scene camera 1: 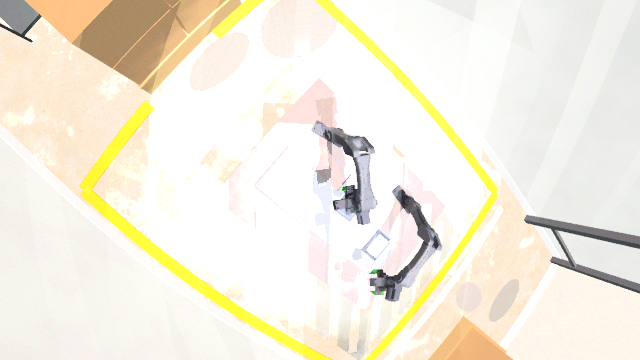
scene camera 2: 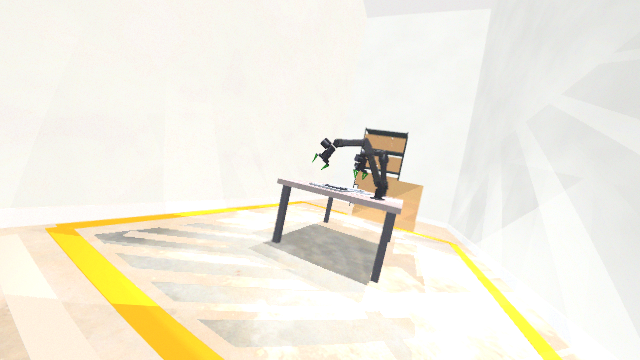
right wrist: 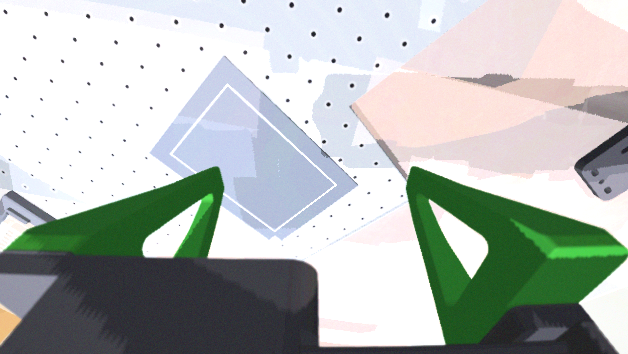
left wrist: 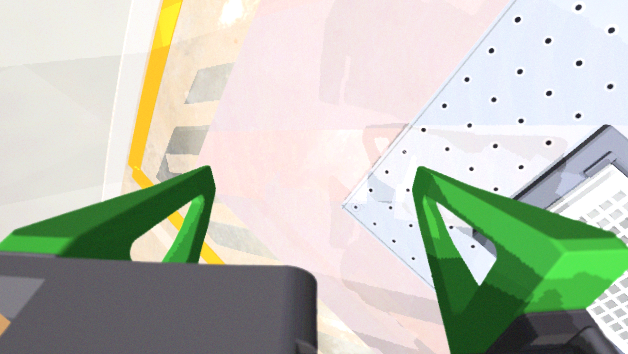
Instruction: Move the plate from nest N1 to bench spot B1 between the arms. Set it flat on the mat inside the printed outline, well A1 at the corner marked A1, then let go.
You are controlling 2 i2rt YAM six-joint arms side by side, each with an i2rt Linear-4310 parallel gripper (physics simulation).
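Places are measured from the left arm's base along level axes (x ahead, y left, z up), in centimetres.
Where they show: left gripper, fingertip midpoint: (scene camera 2: 316,166) (left wrist: 313,177); right gripper, fingertip midpoint: (scene camera 1: 344,198) (scene camera 2: 358,178) (right wrist: 314,177); left arm's base, origin of the base link: (scene camera 1: 403,199) (scene camera 2: 377,199); right arm's base, origin of the base link: (scene camera 1: 329,134).
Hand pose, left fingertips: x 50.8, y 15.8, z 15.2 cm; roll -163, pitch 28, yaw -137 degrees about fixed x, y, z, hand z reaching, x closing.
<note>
Each offset is from my left fingertips to the top centre of the thing. "*": to the spot under its first point. Level surfaces: height alone.
The white plate {dx -18.4, dy -6.9, dz -11.3 cm} (scene camera 1: 376,245) (left wrist: 607,195) sits in the dark grey frame of a nest {* dx -10.0, dy -11.1, dz -12.8 cm} (left wrist: 605,137); its near part is hidden behind a finger in the left wrist view. My left gripper (scene camera 1: 375,283) (scene camera 2: 319,164) (left wrist: 313,177) is open and empty, above the table and off to one side of the plate. My right gripper (scene camera 1: 349,200) (scene camera 2: 360,176) (right wrist: 314,177) is open and empty, above the blue-grey mat {dz -13.8 cm} (right wrist: 346,186). The mat's white printed outline {* dx -20.3, dy -43.1, dz -13.7 cm} (right wrist: 281,135) has no plate inside it. The A1 lettering is not legible.
A pale board {dz -13.9 cm} (left wrist: 450,112) (right wrist: 125,75) with rows of dark holes bears the nest and mat. The table edge (scene camera 2: 300,185) shows in scene camera 2. A dark arm part (right wrist: 605,167) shows at the right of the right wrist view. A cardboard box (scene camera 1: 470,342) stands off the table.
</note>
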